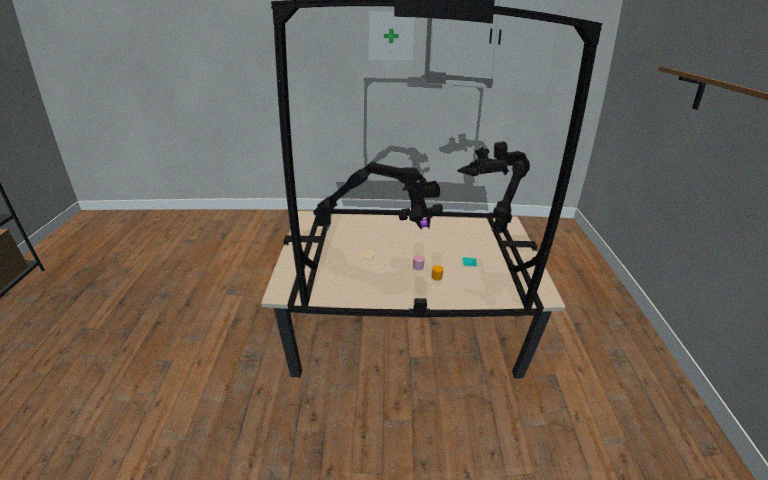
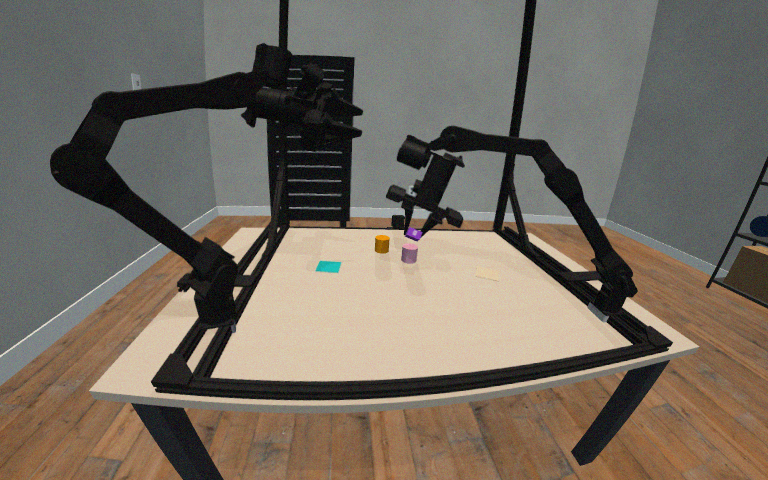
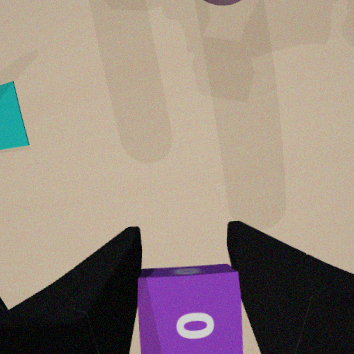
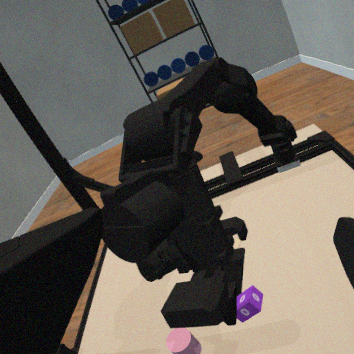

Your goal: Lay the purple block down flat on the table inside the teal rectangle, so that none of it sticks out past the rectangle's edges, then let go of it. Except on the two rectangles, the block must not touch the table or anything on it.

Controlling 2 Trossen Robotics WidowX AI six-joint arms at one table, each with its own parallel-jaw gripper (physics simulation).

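Seen in the pictures: left gripper, fingertip midpoint: point(image 1: 425, 228) point(image 2: 410, 237) point(image 3: 183, 235) point(image 4: 234, 314); right gripper, fingertip midpoint: point(image 1: 459, 169) point(image 2: 362, 122) point(image 4: 222, 225); left arm's base, origin of the base link: point(image 1: 323, 222) point(image 2: 606, 307) point(image 4: 285, 157); right arm's base, origin of the base link: point(image 1: 500, 229) point(image 2: 217, 317).
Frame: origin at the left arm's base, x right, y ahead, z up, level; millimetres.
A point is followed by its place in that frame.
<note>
My left gripper point(image 1: 423, 224) @[x 158, y 502, z 102 mm] point(image 2: 416, 231) @[x 158, y 502, z 102 mm] point(image 3: 183, 235) @[x 158, y 502, z 102 mm] is shut on the purple block point(image 1: 424, 222) @[x 143, y 496, z 125 mm] point(image 2: 414, 233) @[x 121, y 500, z 126 mm] point(image 3: 191, 309) @[x 144, y 497, z 124 mm] point(image 4: 249, 303) @[x 129, y 513, z 136 mm], a cube marked with white rings. It holds the block in the air above the table point(image 1: 358, 286) @[x 441, y 250, z -19 mm] point(image 2: 382, 333) @[x -54, y 568, z -19 mm], near the far middle and just behind the pink cylinder. The teal rectangle point(image 1: 470, 261) @[x 211, y 717, z -18 mm] point(image 2: 328, 267) @[x 207, y 713, z -18 mm] point(image 3: 10, 117) @[x 211, y 697, z -18 mm] lies flat on the table, well off to the side of the block. My right gripper point(image 1: 462, 170) @[x 85, y 628, z 362 mm] point(image 2: 358, 121) @[x 85, y 628, z 362 mm] is open and empty, raised high above the table.
A pink cylinder point(image 1: 418, 262) @[x 302, y 482, z 22 mm] point(image 2: 410, 253) @[x 256, y 483, z 14 mm] point(image 4: 182, 341) @[x 270, y 489, z 27 mm] and an orange cylinder point(image 1: 437, 272) @[x 362, y 561, z 22 mm] point(image 2: 382, 243) @[x 319, y 563, z 15 mm] stand between the block and the teal rectangle. A pale yellow rectangle point(image 1: 368, 255) @[x 223, y 260, z -18 mm] point(image 2: 488, 273) @[x 208, y 253, z -18 mm] lies on the other side. A black frame point(image 1: 284, 119) @[x 605, y 75, z 692 mm] surrounds the table.
</note>
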